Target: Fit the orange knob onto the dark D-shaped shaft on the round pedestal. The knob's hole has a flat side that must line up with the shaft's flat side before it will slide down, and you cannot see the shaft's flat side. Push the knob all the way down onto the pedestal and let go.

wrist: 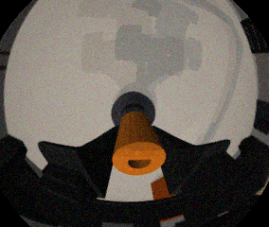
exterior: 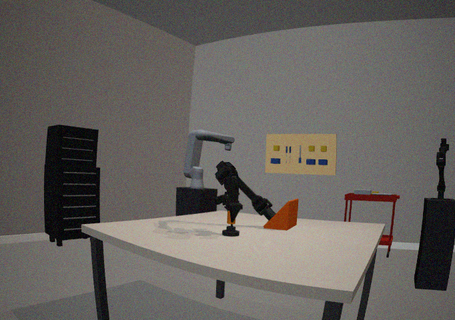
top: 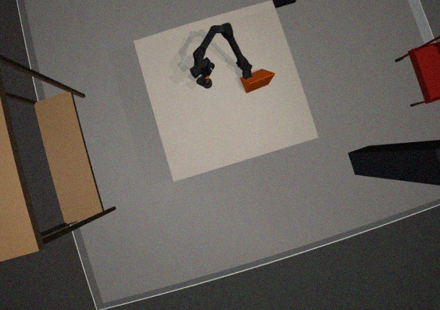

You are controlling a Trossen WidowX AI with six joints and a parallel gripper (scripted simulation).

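Right now the orange knob is 2 cm above my gripper tip. From my gripper tip the other things lie so: dark round pedestal (4 cm below).
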